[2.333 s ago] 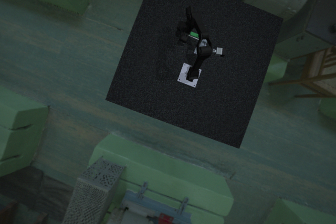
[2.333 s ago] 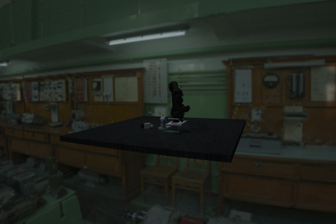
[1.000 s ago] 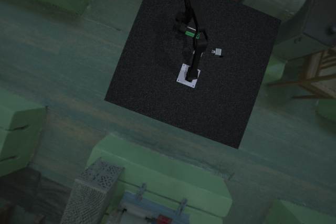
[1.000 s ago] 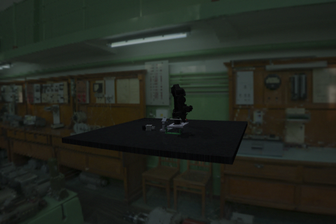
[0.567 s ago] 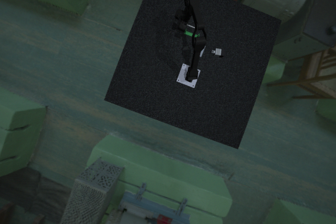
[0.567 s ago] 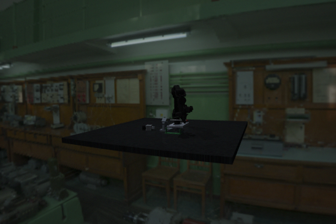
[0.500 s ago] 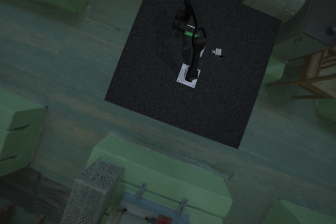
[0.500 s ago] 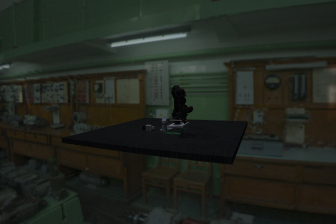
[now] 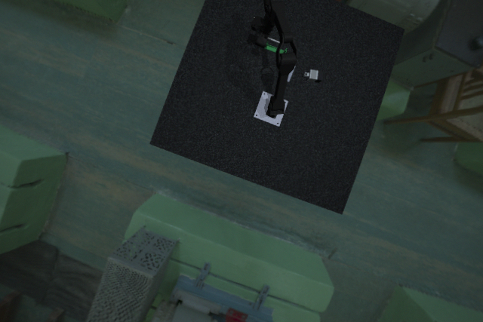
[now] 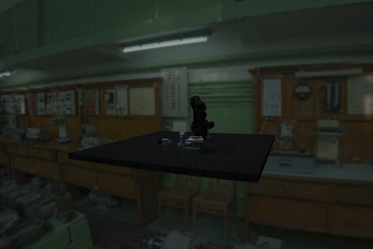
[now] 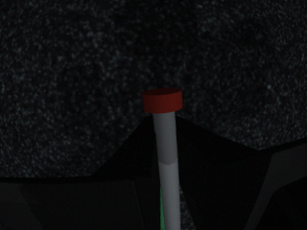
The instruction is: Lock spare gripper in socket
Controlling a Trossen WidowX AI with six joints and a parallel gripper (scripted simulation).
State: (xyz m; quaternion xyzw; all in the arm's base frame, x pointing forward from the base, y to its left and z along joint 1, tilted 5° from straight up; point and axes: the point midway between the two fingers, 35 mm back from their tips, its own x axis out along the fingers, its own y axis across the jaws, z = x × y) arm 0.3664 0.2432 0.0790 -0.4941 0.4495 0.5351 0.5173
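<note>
Now: gripper tip 10 cm to the left of the green bracket, 4 cm above it and 1 cm short of it. From my gripper tip the other things lie so: spare gripper 38 cm to the right, 6 cm behind, 4 cm below; then mount 22 cm to the right, 8 cm behind, 1 cm below.
</note>
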